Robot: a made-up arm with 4 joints. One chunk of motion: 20 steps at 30 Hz.
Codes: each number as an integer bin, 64 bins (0 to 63) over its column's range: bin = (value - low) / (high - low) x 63, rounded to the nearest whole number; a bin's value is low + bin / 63 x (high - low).
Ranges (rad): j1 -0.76..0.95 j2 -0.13..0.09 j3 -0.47..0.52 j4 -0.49..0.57
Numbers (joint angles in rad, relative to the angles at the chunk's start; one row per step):
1: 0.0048 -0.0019 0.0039 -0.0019
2: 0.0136 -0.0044 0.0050 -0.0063
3: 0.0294 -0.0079 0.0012 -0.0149
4: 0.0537 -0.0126 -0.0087 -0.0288
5: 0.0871 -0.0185 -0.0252 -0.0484
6: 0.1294 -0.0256 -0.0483 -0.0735
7: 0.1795 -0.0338 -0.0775 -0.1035
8: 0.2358 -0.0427 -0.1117 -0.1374
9: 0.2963 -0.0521 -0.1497 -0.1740
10: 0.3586 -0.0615 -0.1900 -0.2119
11: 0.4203 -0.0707 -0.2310 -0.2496
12: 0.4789 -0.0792 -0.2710 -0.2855
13: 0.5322 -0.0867 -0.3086 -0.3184
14: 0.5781 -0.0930 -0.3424 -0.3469
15: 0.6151 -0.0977 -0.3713 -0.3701
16: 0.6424 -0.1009 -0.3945 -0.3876
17: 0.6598 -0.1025 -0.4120 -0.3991
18: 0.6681 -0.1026 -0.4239 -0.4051
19: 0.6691 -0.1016 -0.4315 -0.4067
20: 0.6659 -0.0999 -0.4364 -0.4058
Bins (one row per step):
1: 28 37 30 29
2: 29 36 30 29
3: 29 35 30 28
4: 30 34 29 27
5: 31 32 28 26
6: 33 30 27 25
7: 35 28 25 23
8: 37 25 23 21
9: 39 22 20 19
10: 41 20 18 17
11: 43 17 15 14
12: 46 15 13 12
13: 48 12 10 10
14: 49 11 8 9
15: 51 9 6 7
16: 52 8 5 6
17: 52 8 4 5
18: 53 8 3 5
19: 53 8 2 5
20: 53 9 2 5

